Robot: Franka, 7 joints.
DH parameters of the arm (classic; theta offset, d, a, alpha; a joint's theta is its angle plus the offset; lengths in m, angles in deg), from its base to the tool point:
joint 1: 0 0.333 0 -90
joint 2: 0 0 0 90
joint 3: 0 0.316 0.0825 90
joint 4: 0 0 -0.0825 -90
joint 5: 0 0.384 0 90
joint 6: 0 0 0.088 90
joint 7: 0 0.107 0 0
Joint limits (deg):
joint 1: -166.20..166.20
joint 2: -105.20..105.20
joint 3: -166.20..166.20
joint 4: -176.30..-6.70
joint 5: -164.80..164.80
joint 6: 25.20..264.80
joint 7: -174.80..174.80
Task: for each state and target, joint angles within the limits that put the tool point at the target. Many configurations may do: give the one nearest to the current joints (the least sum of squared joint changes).
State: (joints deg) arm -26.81 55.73 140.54 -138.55 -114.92 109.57 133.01
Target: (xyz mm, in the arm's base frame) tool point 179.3 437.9 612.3
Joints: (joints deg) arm -32.36 57.09 128.23 -130.12 -115.52 107.21 133.01
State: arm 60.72 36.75 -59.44 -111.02 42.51 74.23 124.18
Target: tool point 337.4 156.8 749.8
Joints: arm 62.70 -20.86 -40.70 -93.17 48.18 52.27 124.18
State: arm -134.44 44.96 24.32 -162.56 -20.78 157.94 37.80
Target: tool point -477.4 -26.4 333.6
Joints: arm -166.20 -4.71 -12.41 -146.11 -17.08 161.39 37.80
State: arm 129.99 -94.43 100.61 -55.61 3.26 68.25 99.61
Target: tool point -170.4 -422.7 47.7
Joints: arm 130.98 -102.85 117.80 -89.29 6.62 50.60 99.61
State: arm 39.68 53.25 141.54 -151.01 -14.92 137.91 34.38
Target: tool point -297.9 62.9 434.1
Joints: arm 26.01 63.97 137.88 -164.94 -14.95 128.90 34.38
